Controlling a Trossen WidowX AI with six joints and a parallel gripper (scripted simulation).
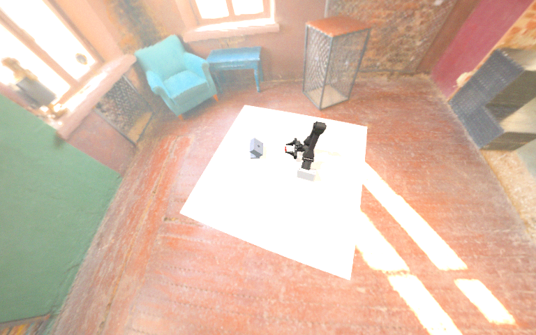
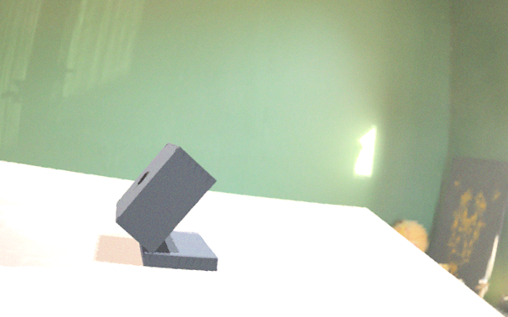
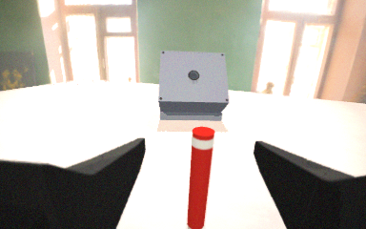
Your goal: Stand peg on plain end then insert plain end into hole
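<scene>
Now: gripper tip 1 cm above the red peg. Round my gripper tip: grey base plate 25 cm ahead, 10 cm to the left, 6 cm below; grey sloped panel 23 cm ahead, 9 cm to the left, 1 cm above.
</scene>
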